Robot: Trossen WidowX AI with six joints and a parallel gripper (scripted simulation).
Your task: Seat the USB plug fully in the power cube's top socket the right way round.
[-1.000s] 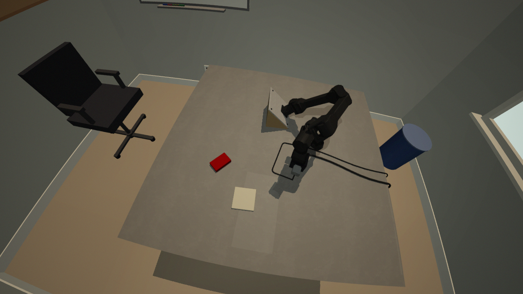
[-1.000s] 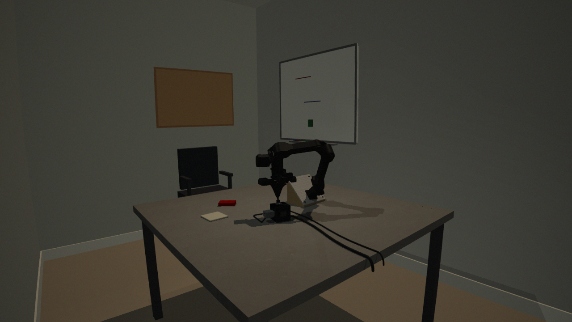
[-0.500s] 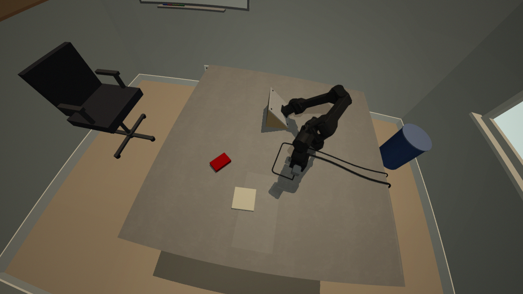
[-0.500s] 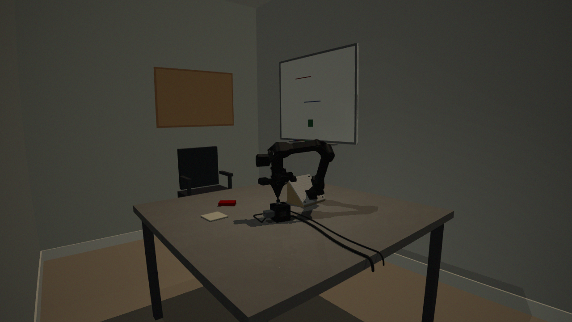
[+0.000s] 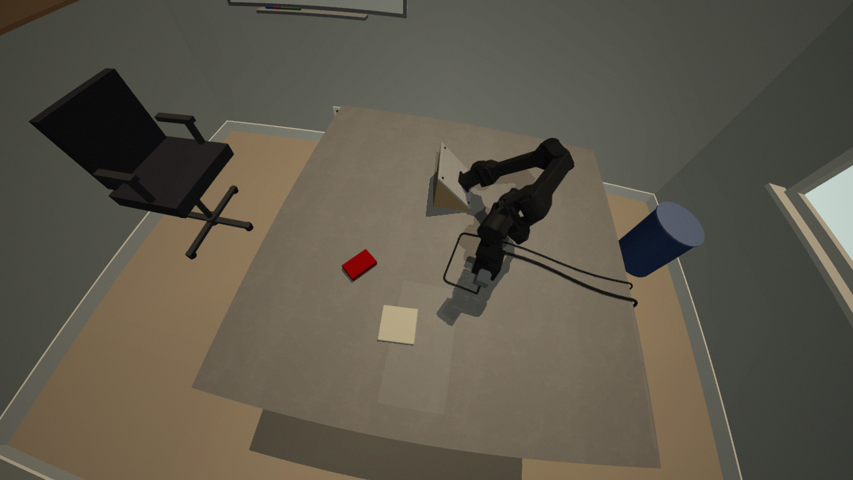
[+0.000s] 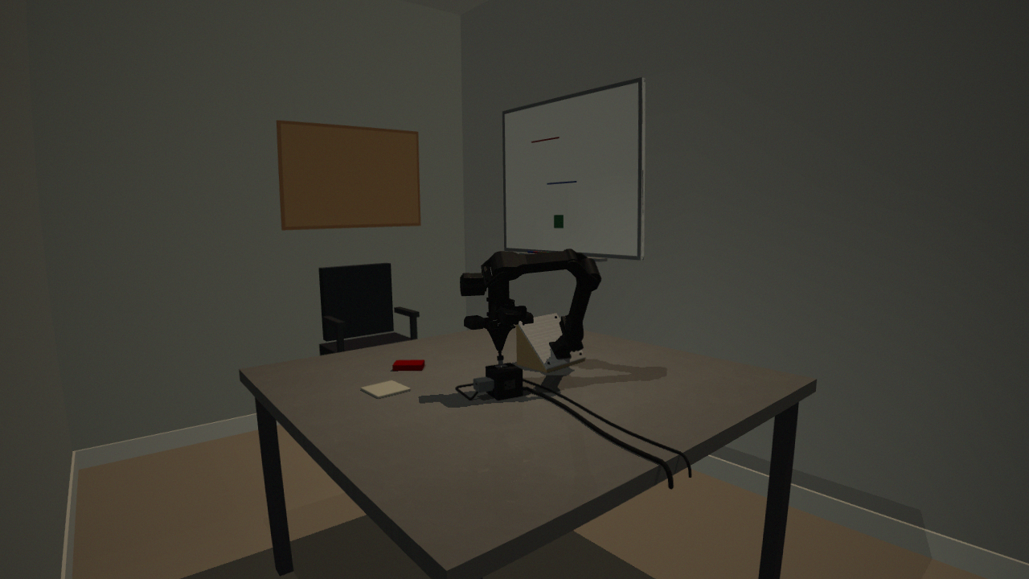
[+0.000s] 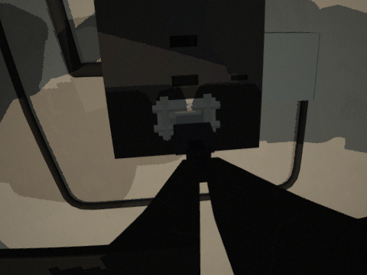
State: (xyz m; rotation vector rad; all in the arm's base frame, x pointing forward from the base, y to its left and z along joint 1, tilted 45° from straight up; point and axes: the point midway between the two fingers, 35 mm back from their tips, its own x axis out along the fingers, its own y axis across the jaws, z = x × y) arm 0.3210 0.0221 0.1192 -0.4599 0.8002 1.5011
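The silver socket is 10 mm to the left of my gripper tip and 50 mm below it. Also, from my gripper tip: dark USB plug: 20 mm below; red block: 100 mm ahead, 380 mm to the right, 110 mm below.
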